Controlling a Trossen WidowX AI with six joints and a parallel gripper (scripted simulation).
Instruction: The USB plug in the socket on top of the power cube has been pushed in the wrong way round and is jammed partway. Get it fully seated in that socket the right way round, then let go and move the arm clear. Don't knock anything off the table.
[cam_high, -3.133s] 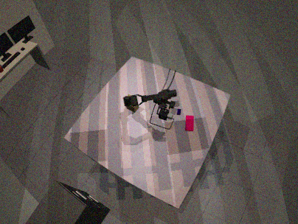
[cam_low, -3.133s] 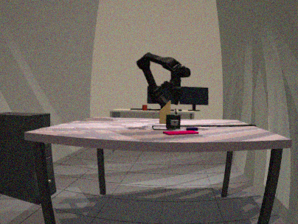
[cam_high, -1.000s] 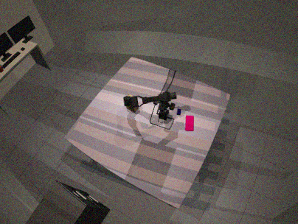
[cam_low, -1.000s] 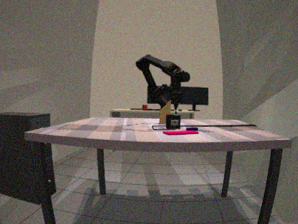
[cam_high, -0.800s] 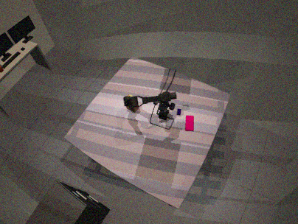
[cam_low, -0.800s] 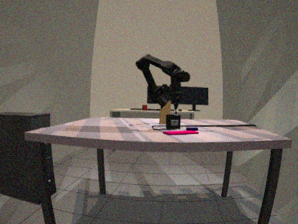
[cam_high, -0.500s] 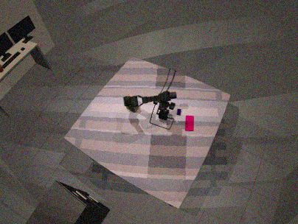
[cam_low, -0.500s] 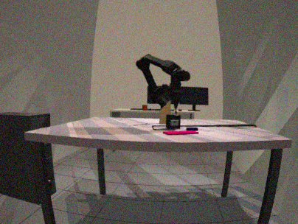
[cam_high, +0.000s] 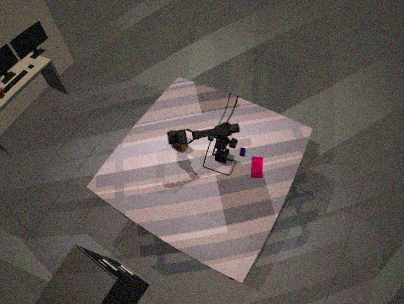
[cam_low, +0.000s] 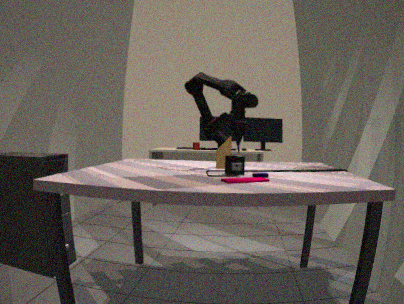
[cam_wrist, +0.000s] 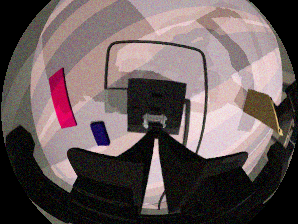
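The USB socket lies 1 cm to the left of my gripper tip and 5 cm below it. Round my gripper tip: USB plug: 2 cm below; then magenta flat block: 25 cm ahead, 4 cm to the left, 12 cm below; then small dark blue block: 11 cm ahead, 10 cm to the left, 12 cm below.
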